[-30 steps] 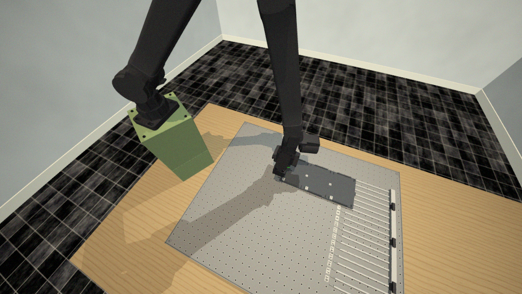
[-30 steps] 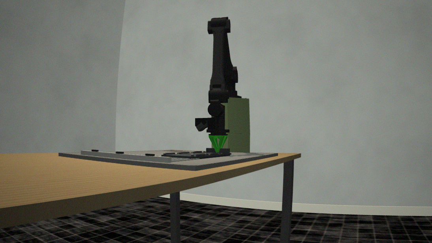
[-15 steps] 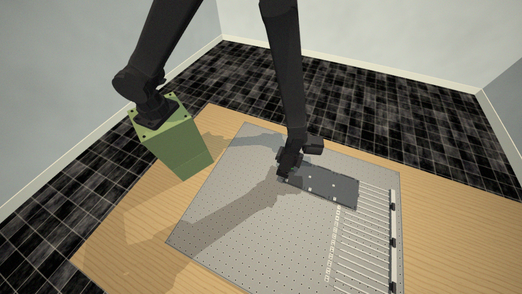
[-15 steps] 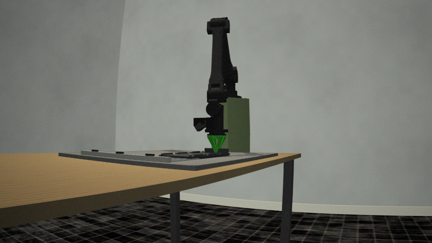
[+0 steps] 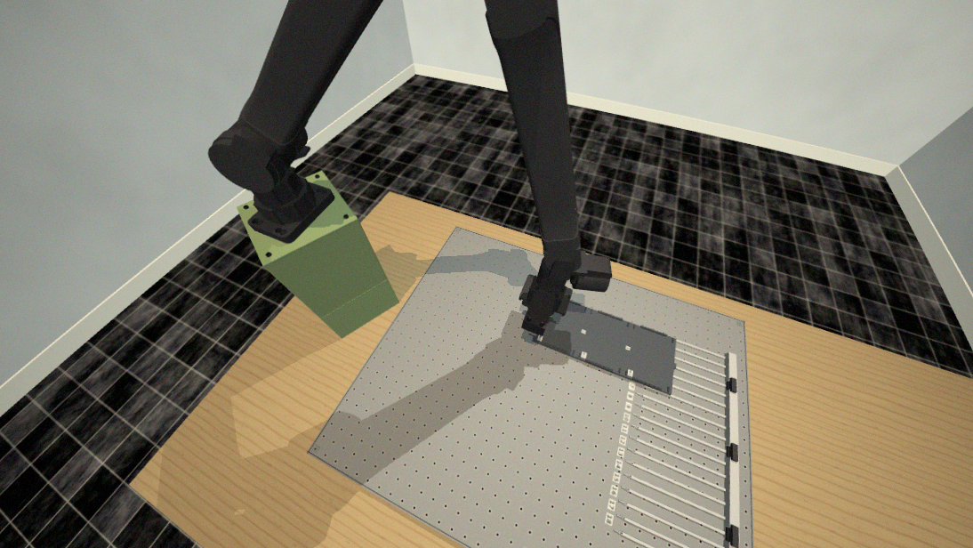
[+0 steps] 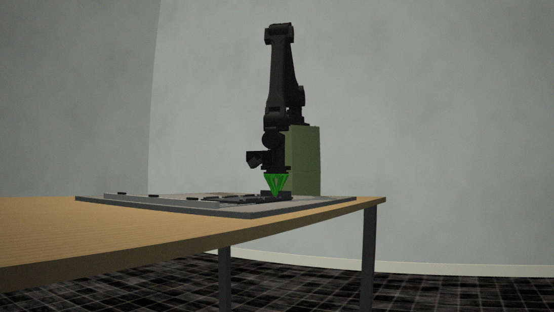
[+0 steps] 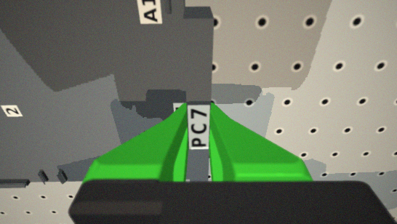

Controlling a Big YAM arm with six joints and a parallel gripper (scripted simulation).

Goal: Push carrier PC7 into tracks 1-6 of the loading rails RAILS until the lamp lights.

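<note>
The carrier PC7 is 16 cm ahead of my hand.
</note>
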